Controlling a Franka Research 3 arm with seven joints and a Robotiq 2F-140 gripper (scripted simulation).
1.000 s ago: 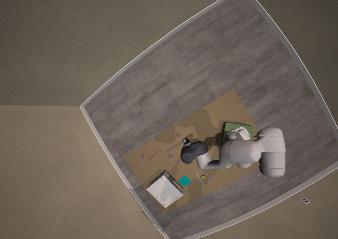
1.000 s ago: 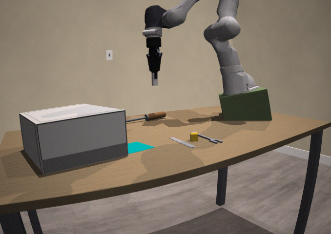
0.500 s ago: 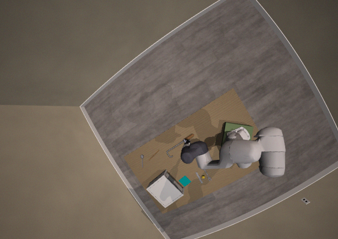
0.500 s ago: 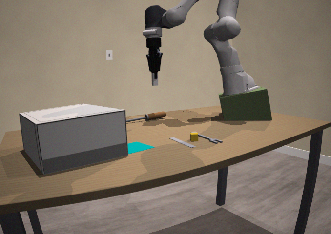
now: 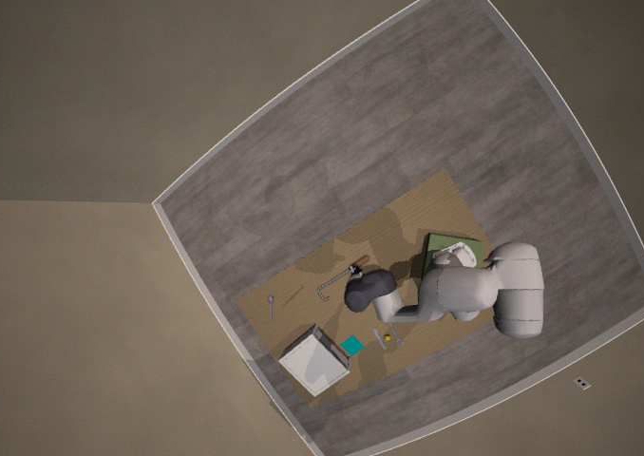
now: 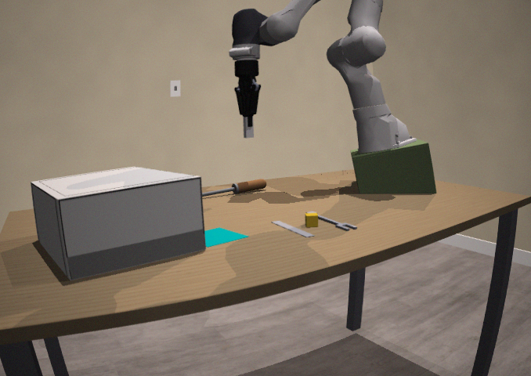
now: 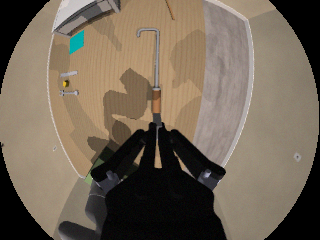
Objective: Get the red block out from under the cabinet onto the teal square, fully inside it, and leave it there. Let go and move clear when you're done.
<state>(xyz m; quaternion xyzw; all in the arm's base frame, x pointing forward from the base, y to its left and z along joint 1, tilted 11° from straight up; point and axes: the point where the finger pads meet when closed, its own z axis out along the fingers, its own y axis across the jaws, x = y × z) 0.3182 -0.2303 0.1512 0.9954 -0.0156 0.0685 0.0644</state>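
Right now my hand is 19 cm above the hooked tool, 13 cm short of it and 3 cm to the right of it. From my hand the other things lie so: thin wooden stick (44 cm ahead, 20 cm below, 6 cm to the right); then yellow cube (45 cm to the left, 19 cm below, 13 cm ahead); then forked tool (45 cm to the left, 20 cm below, 8 cm ahead).
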